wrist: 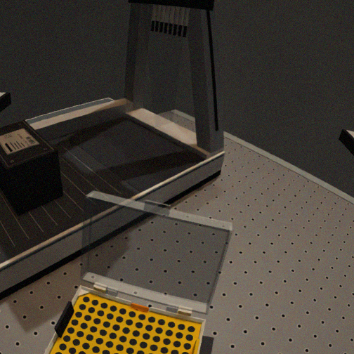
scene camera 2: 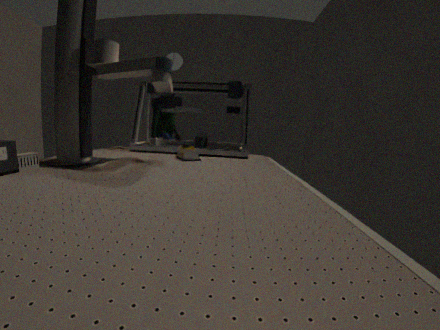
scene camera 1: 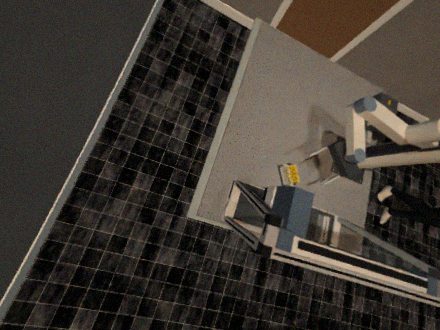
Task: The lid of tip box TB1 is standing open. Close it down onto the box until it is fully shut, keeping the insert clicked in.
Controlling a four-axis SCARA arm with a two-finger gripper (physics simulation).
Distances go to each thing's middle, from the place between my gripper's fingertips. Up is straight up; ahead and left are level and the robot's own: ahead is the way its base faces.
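Clear lid (wrist: pixel 145 249): my hand 16 cm above it, 4 cm to the right of it, 4 cm short of it.
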